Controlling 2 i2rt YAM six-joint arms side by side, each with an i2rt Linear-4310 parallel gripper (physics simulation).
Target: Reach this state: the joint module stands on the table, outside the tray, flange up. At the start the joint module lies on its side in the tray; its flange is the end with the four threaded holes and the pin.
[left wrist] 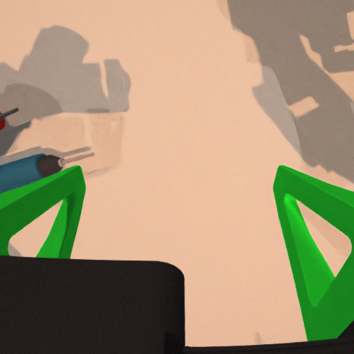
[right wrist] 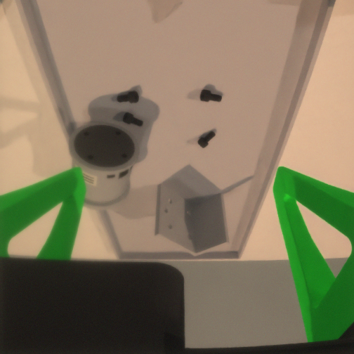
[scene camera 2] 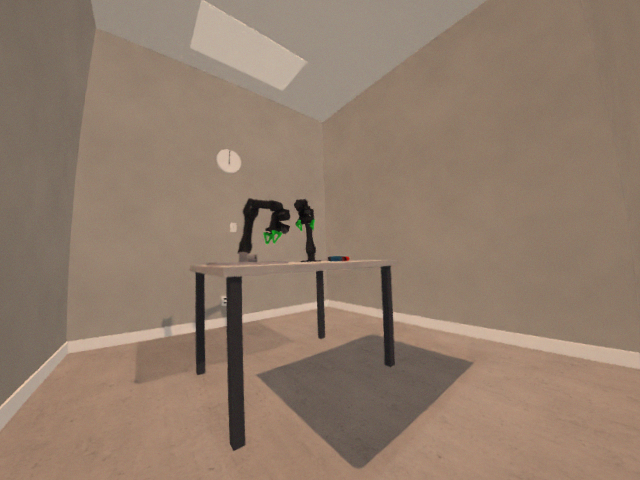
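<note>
In the right wrist view the joint module, a grey cylinder, stands roughly upright at the left side of the tray. Its dark round end with four small holes faces up; I cannot make out a pin. It overlaps the tray's left wall, and whether its base touches that wall is unclear. My right gripper is open and empty, high above the tray, with the module beyond its left finger. My left gripper is open and empty above the table, away from the module.
An angled grey bracket lies in the tray's near end, right of the module. Several black bolts lie farther up. A blue-handled tool and a red one lie at the left in the left wrist view.
</note>
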